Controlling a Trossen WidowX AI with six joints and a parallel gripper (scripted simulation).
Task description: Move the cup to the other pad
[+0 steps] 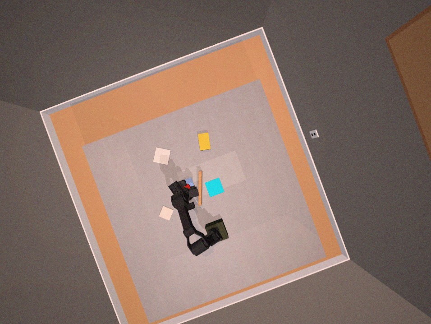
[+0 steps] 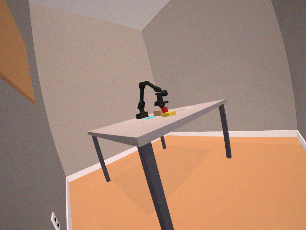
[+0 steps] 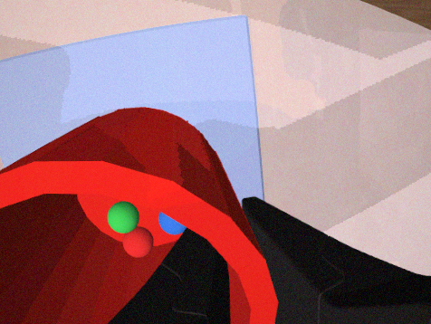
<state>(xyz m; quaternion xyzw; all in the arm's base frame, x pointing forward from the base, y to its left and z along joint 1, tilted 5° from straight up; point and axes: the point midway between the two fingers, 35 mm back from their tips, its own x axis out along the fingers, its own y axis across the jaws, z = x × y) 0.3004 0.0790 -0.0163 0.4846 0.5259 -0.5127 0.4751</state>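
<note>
Now: the pale blue pad 30 mm ahead of my gripper tip and 50 mm below it. Also, from my gripper tip: cyan pad 30 mm behind, 180 mm to the right, 50 mm below; red cup 30 mm ahead.
</note>
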